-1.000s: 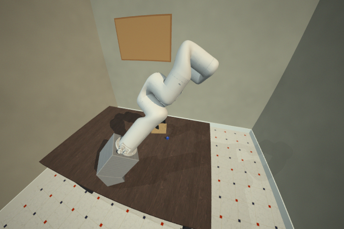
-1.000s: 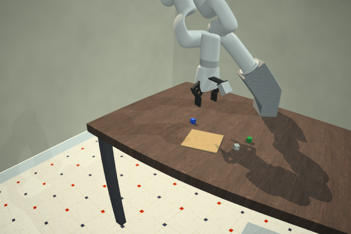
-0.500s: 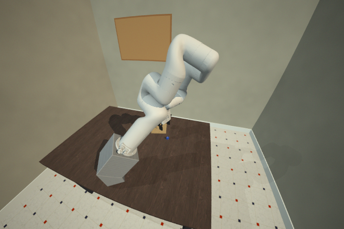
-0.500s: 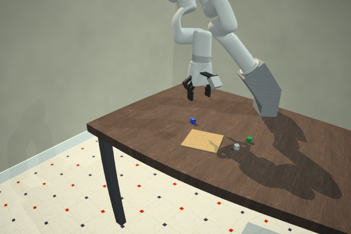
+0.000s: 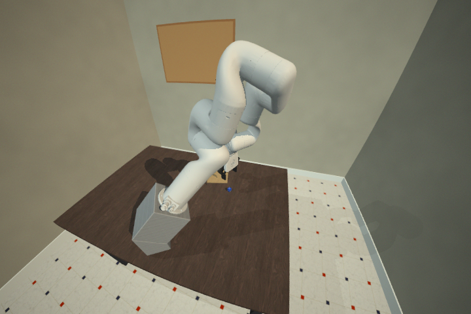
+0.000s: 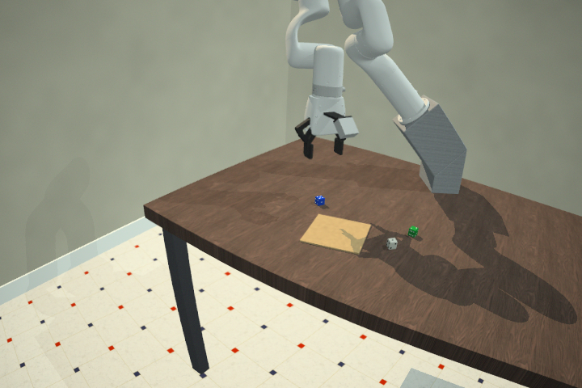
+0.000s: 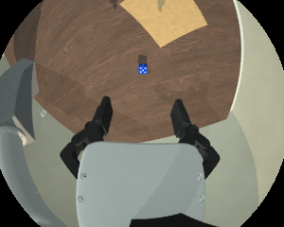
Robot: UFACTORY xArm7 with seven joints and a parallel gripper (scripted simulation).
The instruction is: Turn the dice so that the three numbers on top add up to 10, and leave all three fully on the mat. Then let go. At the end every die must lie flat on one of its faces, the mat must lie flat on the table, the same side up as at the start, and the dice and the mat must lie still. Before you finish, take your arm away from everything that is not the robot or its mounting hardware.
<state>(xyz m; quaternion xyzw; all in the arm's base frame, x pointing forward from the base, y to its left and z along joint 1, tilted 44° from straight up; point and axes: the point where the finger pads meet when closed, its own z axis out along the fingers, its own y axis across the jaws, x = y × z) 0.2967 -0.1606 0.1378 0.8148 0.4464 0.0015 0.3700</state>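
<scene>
Right now the blue die is 140 mm below my hand. From my hand the other things lie so: green die: 270 mm to the left, 140 mm below, 60 mm ahead; then tan mat: 150 mm below, 130 mm ahead, 90 mm to the left; then white die: 230 mm to the left, 140 mm below, 140 mm ahead.
</scene>
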